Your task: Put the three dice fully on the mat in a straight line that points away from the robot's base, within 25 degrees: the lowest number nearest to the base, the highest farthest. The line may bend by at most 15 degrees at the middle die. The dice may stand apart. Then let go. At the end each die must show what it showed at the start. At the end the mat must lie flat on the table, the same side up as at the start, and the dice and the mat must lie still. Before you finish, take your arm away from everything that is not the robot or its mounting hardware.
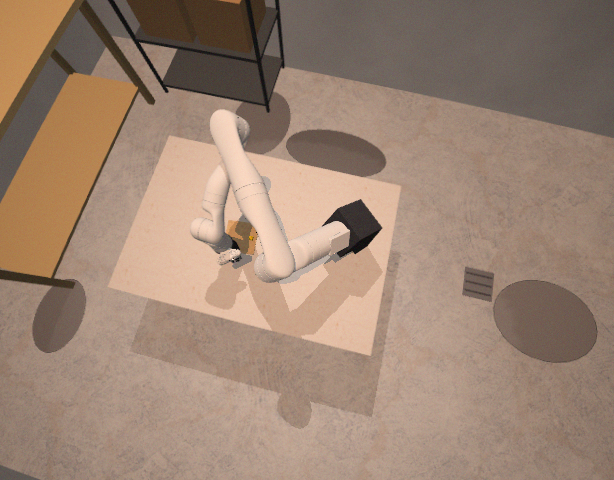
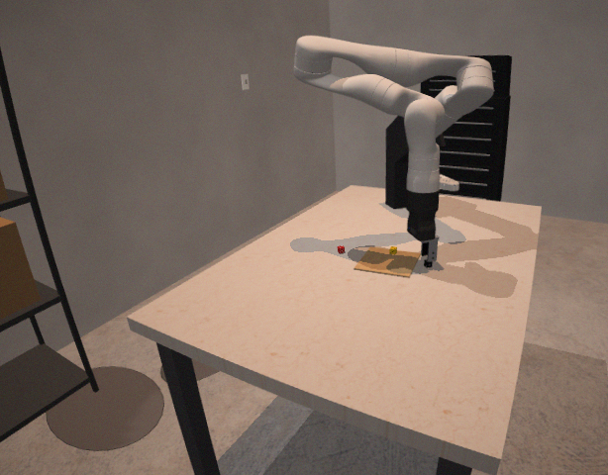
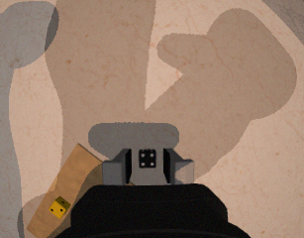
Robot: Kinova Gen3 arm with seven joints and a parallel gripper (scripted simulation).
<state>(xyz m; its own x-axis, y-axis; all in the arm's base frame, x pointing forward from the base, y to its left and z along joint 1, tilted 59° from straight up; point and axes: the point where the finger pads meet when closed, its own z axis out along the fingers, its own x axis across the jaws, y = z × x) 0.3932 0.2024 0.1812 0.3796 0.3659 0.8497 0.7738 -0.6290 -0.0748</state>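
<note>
My hand is 30 mm above the black die. The rest, counted from my hand: tan mat 90 mm to the right, 50 mm ahead, 40 mm below; yellow die 110 mm to the right, 30 mm below, 10 mm ahead; red die 220 mm to the right, 100 mm ahead, 30 mm below.
</note>
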